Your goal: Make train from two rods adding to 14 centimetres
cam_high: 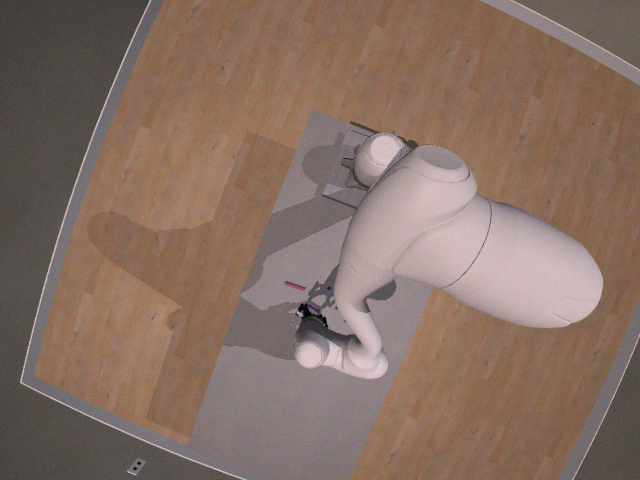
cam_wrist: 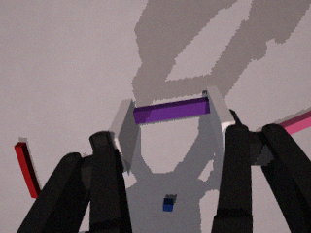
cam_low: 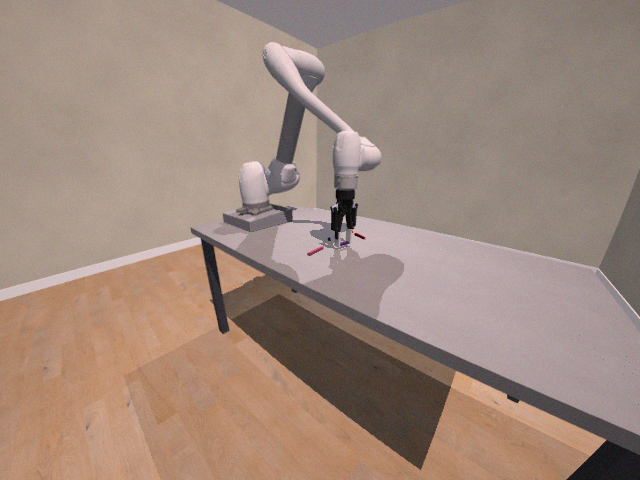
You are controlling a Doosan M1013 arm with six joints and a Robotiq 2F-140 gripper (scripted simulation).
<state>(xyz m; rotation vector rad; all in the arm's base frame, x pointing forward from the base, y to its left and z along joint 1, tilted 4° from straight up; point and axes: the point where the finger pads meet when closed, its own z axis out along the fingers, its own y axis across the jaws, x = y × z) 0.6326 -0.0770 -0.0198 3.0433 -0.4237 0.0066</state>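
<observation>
The purple rod lies 3 cm below my hand. Round my hand: pink rod 10 cm to the right, 7 cm behind, 4 cm below; green rod 14 cm to the left, 4 cm below, 4 cm behind; small blue rod 10 cm behind, 5 cm to the left, 4 cm below.
</observation>
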